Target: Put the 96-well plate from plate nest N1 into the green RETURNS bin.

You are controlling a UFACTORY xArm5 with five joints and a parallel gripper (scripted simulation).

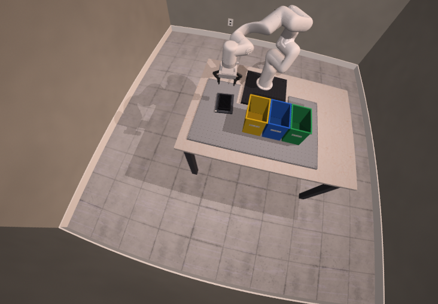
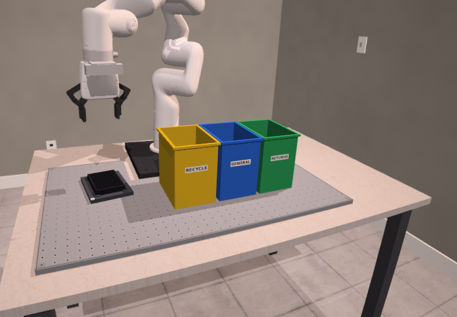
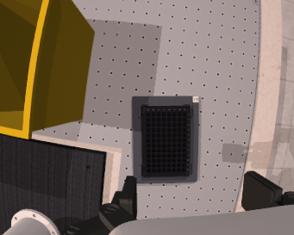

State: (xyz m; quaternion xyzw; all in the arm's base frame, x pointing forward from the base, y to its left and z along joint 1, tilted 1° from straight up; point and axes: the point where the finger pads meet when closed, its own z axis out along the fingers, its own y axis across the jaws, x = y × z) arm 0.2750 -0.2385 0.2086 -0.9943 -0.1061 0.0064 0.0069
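The black 96-well plate is 20 cm below my hand. The rest, counted from my hand: blue general bin: 8 cm ahead, 36 cm to the left, 13 cm below; yellow recycle bin: 9 cm ahead, 23 cm to the left, 13 cm below; plate nest N1: 22 cm below.
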